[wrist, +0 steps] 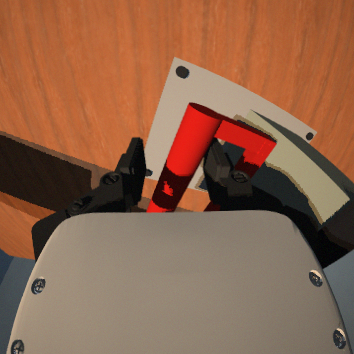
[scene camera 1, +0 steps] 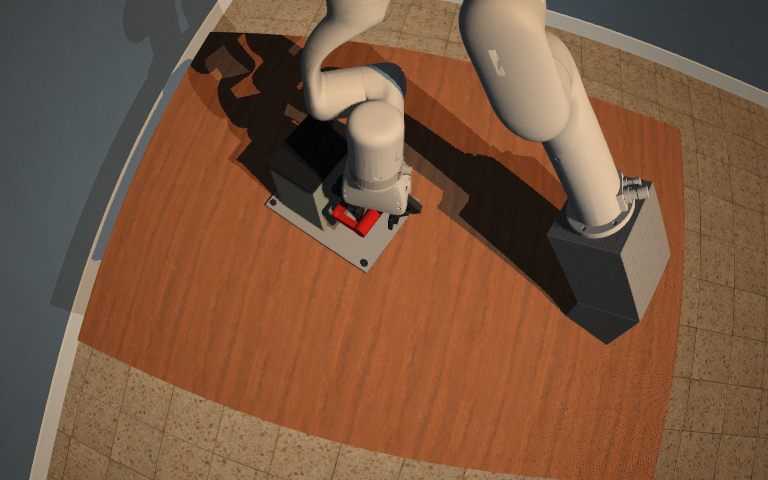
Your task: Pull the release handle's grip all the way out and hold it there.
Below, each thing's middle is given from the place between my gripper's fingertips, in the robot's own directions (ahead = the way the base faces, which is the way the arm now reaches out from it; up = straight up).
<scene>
The grey base plate (scene camera 1: pixel 361 252) lies 90 mm below my hand, 80 mm ahead of it and 70 mm to the right of it.
</scene>
